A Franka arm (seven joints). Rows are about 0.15 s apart.
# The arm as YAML. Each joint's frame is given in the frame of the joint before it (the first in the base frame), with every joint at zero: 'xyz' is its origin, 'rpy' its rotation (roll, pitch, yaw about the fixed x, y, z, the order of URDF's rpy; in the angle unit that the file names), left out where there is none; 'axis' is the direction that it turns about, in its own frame. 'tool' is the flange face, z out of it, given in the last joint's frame.
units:
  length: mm
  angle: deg
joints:
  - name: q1
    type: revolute
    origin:
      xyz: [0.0, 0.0, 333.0]
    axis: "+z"
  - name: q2
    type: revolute
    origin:
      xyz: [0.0, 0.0, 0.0]
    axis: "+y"
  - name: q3
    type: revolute
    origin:
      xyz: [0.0, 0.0, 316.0]
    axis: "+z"
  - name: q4
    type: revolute
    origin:
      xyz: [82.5, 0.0, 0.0]
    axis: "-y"
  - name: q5
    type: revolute
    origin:
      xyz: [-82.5, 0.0, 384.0]
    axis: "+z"
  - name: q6
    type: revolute
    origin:
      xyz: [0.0, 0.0, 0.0]
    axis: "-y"
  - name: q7
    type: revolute
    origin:
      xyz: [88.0, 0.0, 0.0]
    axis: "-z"
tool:
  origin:
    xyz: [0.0, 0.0, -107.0]
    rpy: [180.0, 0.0, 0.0]
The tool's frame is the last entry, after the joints.
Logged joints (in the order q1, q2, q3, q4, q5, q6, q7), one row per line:
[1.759, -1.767, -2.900, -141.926, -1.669, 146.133, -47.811]
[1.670, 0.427, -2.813, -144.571, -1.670, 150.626, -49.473]
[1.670, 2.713, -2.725, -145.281, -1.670, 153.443, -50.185]
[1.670, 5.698, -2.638, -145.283, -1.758, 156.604, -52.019]
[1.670, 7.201, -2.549, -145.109, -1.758, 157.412, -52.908]
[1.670, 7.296, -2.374, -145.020, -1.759, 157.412, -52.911]
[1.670, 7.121, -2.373, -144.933, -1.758, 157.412, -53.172]
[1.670, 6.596, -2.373, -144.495, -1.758, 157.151, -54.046]
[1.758, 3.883, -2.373, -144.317, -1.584, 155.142, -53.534]
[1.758, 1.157, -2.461, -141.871, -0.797, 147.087, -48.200]
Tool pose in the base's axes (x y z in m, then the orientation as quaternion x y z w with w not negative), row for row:
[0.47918, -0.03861, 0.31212, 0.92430, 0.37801, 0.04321, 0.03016]
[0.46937, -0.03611, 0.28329, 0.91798, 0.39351, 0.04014, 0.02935]
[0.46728, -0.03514, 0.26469, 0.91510, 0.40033, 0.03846, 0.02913]
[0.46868, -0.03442, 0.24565, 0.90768, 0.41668, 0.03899, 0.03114]
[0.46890, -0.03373, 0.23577, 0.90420, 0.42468, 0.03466, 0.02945]
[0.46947, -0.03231, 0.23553, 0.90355, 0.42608, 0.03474, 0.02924]
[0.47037, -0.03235, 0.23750, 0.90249, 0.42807, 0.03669, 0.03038]
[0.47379, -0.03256, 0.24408, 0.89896, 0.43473, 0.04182, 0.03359]
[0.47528, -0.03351, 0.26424, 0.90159, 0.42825, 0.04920, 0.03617]
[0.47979, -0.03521, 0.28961, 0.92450, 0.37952, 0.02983, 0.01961]
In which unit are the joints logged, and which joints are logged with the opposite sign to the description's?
The joints are logged in degrees. Opposite sign: q1.
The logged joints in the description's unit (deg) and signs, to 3 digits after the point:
[-1.759, -1.767, -2.900, -141.926, -1.669, 146.133, -47.811]
[-1.670, 0.427, -2.813, -144.571, -1.670, 150.626, -49.473]
[-1.670, 2.713, -2.725, -145.281, -1.670, 153.443, -50.185]
[-1.670, 5.698, -2.638, -145.283, -1.758, 156.604, -52.019]
[-1.670, 7.201, -2.549, -145.109, -1.758, 157.412, -52.908]
[-1.670, 7.296, -2.374, -145.020, -1.759, 157.412, -52.911]
[-1.670, 7.121, -2.373, -144.933, -1.758, 157.412, -53.172]
[-1.670, 6.596, -2.373, -144.495, -1.758, 157.151, -54.046]
[-1.758, 3.883, -2.373, -144.317, -1.584, 155.142, -53.534]
[-1.758, 1.157, -2.461, -141.871, -0.797, 147.087, -48.200]

